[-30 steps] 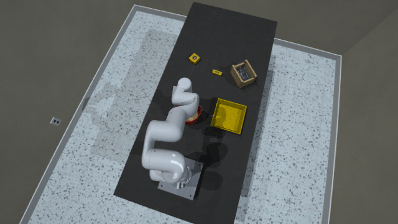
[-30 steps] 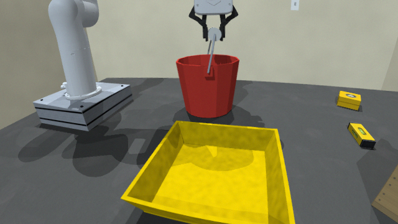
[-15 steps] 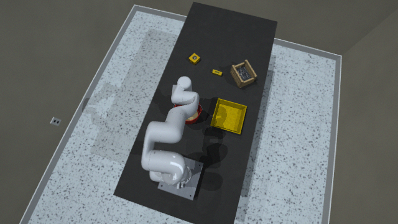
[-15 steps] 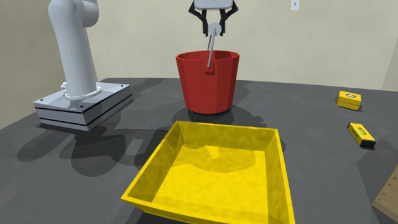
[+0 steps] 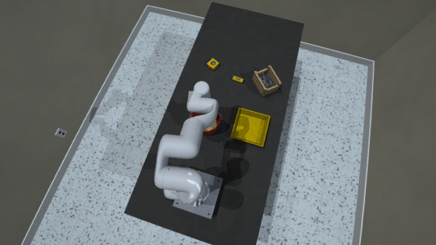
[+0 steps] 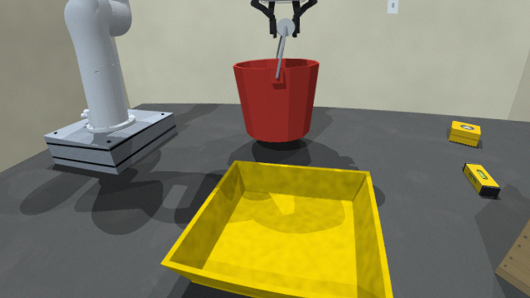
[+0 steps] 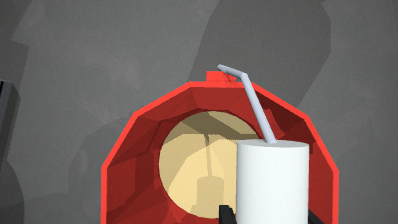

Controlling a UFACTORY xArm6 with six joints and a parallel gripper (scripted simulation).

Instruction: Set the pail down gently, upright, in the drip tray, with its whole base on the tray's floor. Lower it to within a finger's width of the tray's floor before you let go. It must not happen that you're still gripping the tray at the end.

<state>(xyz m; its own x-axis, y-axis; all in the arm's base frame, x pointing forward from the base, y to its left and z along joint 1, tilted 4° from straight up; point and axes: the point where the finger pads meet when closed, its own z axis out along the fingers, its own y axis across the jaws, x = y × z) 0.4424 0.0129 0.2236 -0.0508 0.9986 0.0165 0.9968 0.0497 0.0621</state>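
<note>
Right now the red pail is 90 mm below my hand and 10 mm behind it. Also, from my hand: grey wire handle: 30 mm below, 10 mm behind; yellow drip tray: 300 mm to the right, 250 mm below.
</note>
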